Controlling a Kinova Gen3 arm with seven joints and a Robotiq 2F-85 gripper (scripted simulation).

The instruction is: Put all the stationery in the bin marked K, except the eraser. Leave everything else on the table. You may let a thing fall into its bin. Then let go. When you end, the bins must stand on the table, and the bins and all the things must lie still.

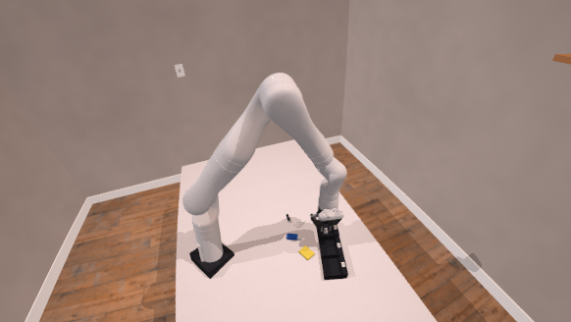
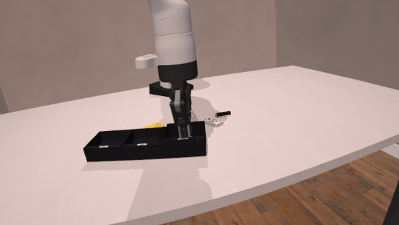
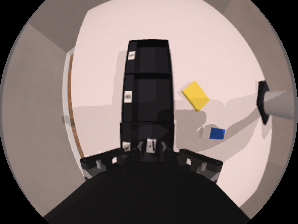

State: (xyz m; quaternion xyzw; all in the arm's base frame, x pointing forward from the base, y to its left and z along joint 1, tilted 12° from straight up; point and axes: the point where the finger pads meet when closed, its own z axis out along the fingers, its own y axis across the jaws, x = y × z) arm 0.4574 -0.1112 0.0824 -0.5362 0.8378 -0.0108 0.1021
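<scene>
The white-grey thing is 2 cm below my hand. Round my hand: blue block (12 cm behind, 4 cm to the left, 3 cm below); white domino (7 cm behind, 10 cm to the left, 3 cm below); yellow pad (12 cm behind, 5 cm to the right, 3 cm below).
</scene>
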